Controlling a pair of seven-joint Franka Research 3 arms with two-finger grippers.
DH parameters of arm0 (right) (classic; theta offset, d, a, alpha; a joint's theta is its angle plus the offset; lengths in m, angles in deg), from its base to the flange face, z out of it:
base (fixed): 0 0 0 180
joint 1: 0 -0.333 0 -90
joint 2: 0 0 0 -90
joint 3: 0 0.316 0.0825 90
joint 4: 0 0 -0.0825 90
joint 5: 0 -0.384 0 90
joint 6: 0 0 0.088 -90
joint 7: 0 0.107 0 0
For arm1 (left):
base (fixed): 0 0 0 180
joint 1: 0 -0.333 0 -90
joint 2: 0 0 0 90
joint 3: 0 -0.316 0.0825 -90
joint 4: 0 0 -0.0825 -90
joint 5: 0 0.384 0 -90
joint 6: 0 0 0.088 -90
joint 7: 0 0.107 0 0
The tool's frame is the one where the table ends.
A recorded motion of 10 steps. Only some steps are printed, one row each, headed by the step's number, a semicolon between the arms.
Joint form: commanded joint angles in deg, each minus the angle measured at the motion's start. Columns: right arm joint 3, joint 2, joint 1, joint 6, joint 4, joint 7, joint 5; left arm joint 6, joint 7, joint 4, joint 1, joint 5, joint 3, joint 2.
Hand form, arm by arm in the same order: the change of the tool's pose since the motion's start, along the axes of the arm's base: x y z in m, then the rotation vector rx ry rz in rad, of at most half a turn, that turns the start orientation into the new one. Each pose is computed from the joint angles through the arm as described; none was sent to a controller.
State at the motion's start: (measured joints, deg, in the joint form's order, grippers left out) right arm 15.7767 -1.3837 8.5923 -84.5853 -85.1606 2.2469 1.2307; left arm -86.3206 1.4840 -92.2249 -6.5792 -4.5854 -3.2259 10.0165
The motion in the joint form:
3: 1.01 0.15 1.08 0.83 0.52 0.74 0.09; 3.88 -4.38 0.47 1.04 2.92 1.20 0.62
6: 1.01 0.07 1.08 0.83 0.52 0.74 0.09; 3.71 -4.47 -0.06 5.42 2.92 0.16 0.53
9: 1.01 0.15 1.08 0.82 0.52 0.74 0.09; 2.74 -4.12 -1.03 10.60 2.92 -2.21 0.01
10: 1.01 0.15 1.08 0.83 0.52 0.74 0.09; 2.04 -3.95 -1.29 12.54 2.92 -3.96 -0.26
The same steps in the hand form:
3: -0.0023 -0.0011 0.0044 -0.0026 0.0023 -0.0145; -0.0090 -0.0160 0.0025 0.0420 0.0602 0.0407
6: -0.0019 -0.0012 0.0037 -0.0024 0.0036 -0.0145; -0.0050 -0.0427 -0.0023 0.0397 0.0667 -0.0165
9: -0.0023 -0.0011 0.0044 -0.0026 0.0021 -0.0145; 0.0017 -0.0642 -0.0132 0.0344 0.0746 -0.0722
10: -0.0023 -0.0011 0.0044 -0.0026 0.0023 -0.0145; 0.0049 -0.0643 -0.0168 0.0300 0.0717 -0.0786

